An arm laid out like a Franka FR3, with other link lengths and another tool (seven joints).
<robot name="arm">
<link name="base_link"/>
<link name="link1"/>
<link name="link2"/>
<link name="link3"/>
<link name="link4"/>
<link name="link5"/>
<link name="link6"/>
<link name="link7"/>
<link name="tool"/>
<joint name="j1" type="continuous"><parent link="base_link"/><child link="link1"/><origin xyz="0 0 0.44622" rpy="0 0 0"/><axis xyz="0 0 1"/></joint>
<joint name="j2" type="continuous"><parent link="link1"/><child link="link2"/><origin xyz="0 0 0" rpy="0 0 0"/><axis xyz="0 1 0"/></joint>
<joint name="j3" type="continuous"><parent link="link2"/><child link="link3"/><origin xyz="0 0 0.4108" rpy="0 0 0"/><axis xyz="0 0 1"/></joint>
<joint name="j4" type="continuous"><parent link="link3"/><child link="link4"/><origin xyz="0.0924 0 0" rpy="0 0 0"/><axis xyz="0 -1 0"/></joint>
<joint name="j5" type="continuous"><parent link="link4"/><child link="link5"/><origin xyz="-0.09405 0 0.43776" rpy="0 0 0"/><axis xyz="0 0 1"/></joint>
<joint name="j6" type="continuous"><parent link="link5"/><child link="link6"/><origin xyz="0 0 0" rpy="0 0 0"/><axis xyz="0 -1 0"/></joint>
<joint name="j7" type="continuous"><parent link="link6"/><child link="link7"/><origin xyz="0.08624 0 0" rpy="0 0 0"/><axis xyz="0 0 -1"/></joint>
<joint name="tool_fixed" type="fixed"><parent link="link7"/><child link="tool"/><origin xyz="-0.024 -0.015 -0.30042" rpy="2.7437 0 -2.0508"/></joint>
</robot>
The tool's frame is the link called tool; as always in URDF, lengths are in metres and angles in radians. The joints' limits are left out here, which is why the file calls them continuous.
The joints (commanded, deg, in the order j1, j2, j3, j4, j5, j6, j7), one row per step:
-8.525 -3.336 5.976 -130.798 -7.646 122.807 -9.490
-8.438 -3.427 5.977 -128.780 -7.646 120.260 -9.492
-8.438 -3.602 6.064 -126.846 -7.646 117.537 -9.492
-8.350 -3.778 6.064 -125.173 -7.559 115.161 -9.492
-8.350 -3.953 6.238 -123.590 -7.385 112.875 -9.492
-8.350 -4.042 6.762 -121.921 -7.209 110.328 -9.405
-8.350 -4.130 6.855 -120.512 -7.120 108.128 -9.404
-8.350 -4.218 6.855 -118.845 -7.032 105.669 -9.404
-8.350 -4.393 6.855 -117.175 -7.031 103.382 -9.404
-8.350 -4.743 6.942 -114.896 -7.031 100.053 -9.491
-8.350 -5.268 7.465 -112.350 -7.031 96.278 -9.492
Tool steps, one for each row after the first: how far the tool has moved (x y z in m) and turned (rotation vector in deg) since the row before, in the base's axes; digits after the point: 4 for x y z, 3 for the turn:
0.0038 -0.0006 0.0150 -0.192 0.423 -0.186
0.0016 -0.0005 0.0153 -0.203 0.599 -0.217
0.0009 0.0001 0.0135 -0.092 0.509 -0.229
0.0003 0.0014 0.0129 -0.012 0.509 -0.176
-0.0005 0.0047 0.0129 -0.034 0.761 0.062
-0.0014 0.0006 0.0111 -0.045 0.686 -0.199
-0.0014 -0.0002 0.0132 -0.044 0.685 -0.318
-0.0009 -0.0005 0.0143 -0.121 0.427 -0.262
-0.0030 0.0001 0.0206 -0.166 0.690 -0.217
-0.0045 0.0042 0.0244 -0.244 0.686 0.071

